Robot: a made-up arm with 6 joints.
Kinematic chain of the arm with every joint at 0, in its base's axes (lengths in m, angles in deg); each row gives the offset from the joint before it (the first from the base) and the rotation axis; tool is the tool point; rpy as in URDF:
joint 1: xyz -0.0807 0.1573 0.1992 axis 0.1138 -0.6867 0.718
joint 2: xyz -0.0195 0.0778 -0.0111 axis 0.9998 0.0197 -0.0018
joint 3: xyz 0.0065 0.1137 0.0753 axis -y
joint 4: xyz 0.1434 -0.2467 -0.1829 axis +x
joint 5: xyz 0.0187 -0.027 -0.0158 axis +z
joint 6: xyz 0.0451 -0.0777 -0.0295 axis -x
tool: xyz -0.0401 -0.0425 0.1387 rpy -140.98 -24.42 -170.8
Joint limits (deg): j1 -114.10..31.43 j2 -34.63..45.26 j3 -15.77..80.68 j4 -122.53..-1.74 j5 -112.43..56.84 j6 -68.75..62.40
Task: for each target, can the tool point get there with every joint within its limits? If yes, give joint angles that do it. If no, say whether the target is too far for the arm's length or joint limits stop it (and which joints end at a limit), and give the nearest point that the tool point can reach.
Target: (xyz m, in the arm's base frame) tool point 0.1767 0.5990 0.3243
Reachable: no: joint limits stop it (at a limit: joint 2, joint 3, joint 4) | nearest point 0.1310 0.3971 0.3949 | short by 0.219 m
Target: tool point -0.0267 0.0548 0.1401
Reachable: yes | joints -39.15 8.42 7.12 -14.68 -97.42 30.69
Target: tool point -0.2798 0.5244 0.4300
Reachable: no: joint limits stop it (at a limit: joint 1, joint 2, joint 3, joint 4) | nearest point -0.2114 0.3986 0.4593 | short by 0.146 m
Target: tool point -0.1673 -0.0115 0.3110
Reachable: yes | joints -85.23 3.45 48.85 -34.78 -34.67 -42.96
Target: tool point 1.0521 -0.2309 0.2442
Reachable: no: too far | nearest point 0.3732 -0.0967 0.3256 | short by 0.697 m
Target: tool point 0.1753 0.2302 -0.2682
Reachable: no: joint limits stop it (at a limit: joint 2, joint 3, joint 4, joint 5, joint 6) | nearest point 0.1619 0.1821 -0.1867 | short by 0.096 m
